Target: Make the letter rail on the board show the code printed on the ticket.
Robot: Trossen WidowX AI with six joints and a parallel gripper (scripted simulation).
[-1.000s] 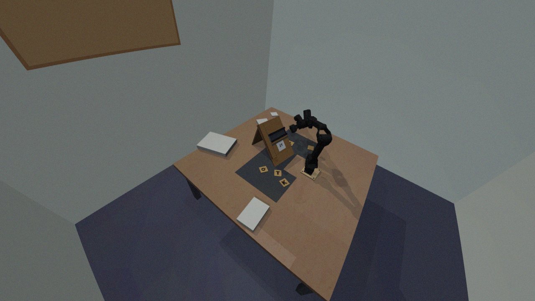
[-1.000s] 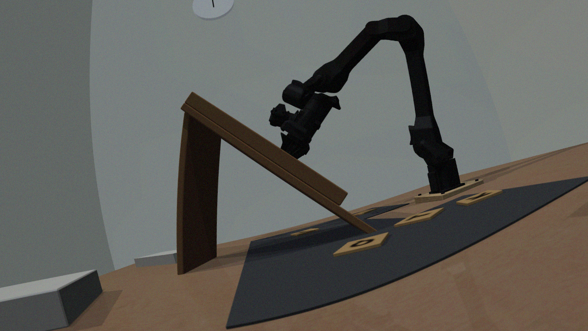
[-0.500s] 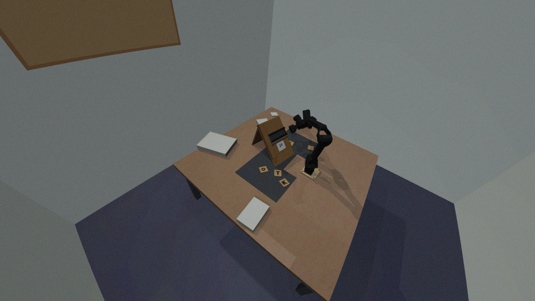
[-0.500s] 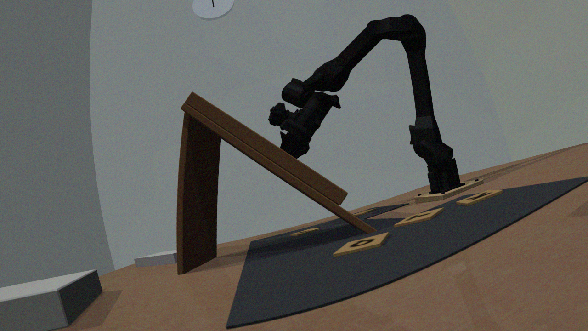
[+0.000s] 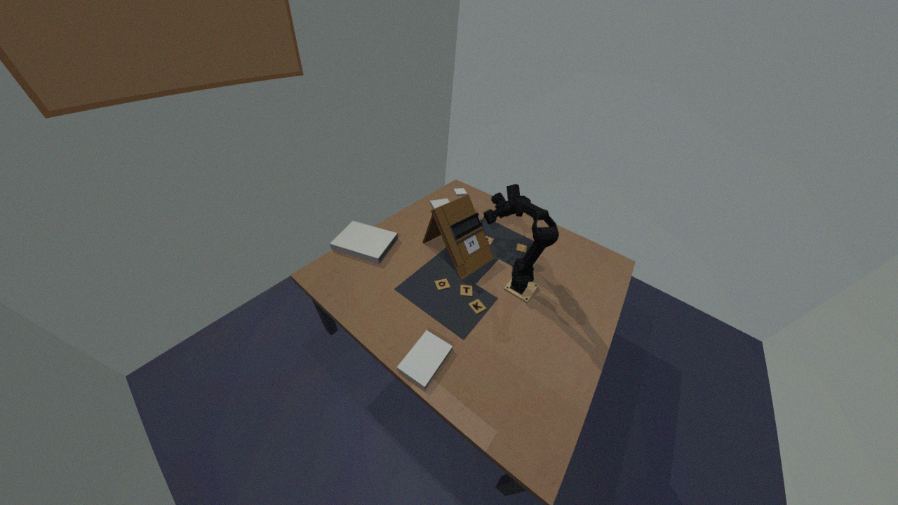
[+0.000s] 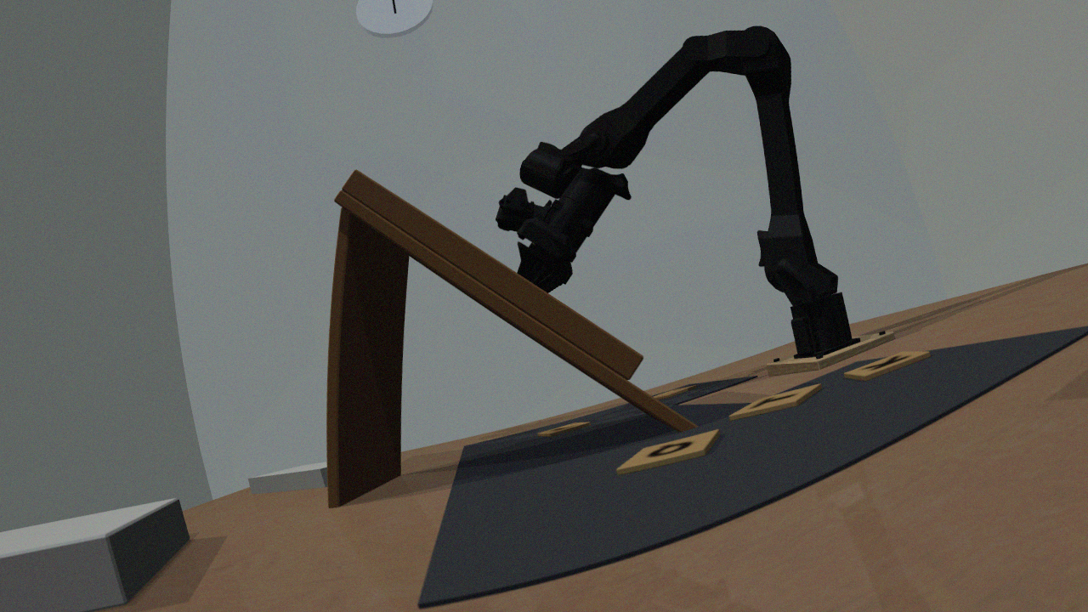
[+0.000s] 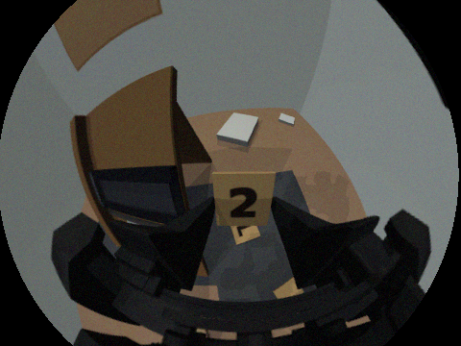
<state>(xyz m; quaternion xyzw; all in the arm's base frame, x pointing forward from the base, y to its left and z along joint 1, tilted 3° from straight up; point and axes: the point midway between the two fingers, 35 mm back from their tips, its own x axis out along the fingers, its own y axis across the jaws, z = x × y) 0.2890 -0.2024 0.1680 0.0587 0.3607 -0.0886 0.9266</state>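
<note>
My gripper tip is now 2 cm past the white ticket, 18 cm to the right of it and 7 cm above it. The rest, counted from my gripper tip: tile marked T: 13 cm behind, 37 cm to the left, 17 cm below; tile marked 2: right at my gripper tip; dark mat: 11 cm behind, 19 cm to the left, 17 cm below.
</note>
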